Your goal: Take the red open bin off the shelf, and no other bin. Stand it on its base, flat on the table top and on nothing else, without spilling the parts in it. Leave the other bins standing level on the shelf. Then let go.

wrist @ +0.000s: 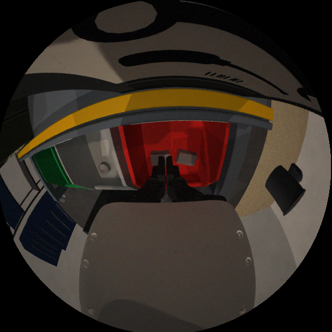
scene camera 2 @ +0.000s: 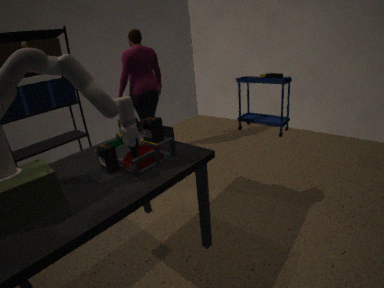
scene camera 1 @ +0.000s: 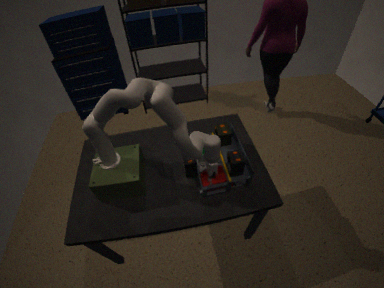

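Seen in the pictures: gripper, between the fingertips: (scene camera 2: pixel 135 157) (scene camera 1: pixel 211 176); arm's base, origin of its link: (scene camera 2: pixel 7 176) (scene camera 1: pixel 110 161).
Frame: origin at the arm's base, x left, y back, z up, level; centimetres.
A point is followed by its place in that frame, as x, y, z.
Observation:
The red open bin (scene camera 1: pixel 218 179) (scene camera 2: pixel 145 156) (wrist: pixel 210 150) sits on the low grey shelf (scene camera 1: pixel 215 191) {-34.1, -50.1, -13.8} (scene camera 2: pixel 146 168) {-34.7, -49.1, -13.8} (wrist: pixel 239 150), at the end of a row. Two small grey parts show in it in the wrist view. Beside it are a light grey bin (wrist: pixel 111 167) with a round part and, farther along, a green bin (wrist: pixel 51 166) (scene camera 2: pixel 117 142) {-2.0, -61.3, -8.9}. My gripper (scene camera 1: pixel 212 176) {-26.4, -51.2, -10.1} (scene camera 2: pixel 134 154) {-26.4, -51.2, -10.1} (wrist: pixel 165 165) is shut and empty. Its fingertips point down at the red bin's inside, near one grey part; the frames do not show clearly whether they touch anything.
A yellow strip (scene camera 1: pixel 225 167) {-27.6, -59.0, -4.3} (wrist: pixel 150 100) runs along the shelf above the bins. Dark boxes with orange latches (scene camera 1: pixel 235 162) {-33.7, -60.4, 6.8} (scene camera 2: pixel 152 130) {-33.9, -58.9, 2.1} stand on the shelf unit; another dark box (scene camera 1: pixel 190 168) {-19.0, -41.7, -6.1} (scene camera 2: pixel 107 158) {-18.6, -40.0, -6.8} stands on the table (scene camera 1: pixel 160 210) {-32.0, -18.3, -15.4} beside it. A person (scene camera 1: pixel 284 30) (scene camera 2: pixel 141 72) stands beyond the table.

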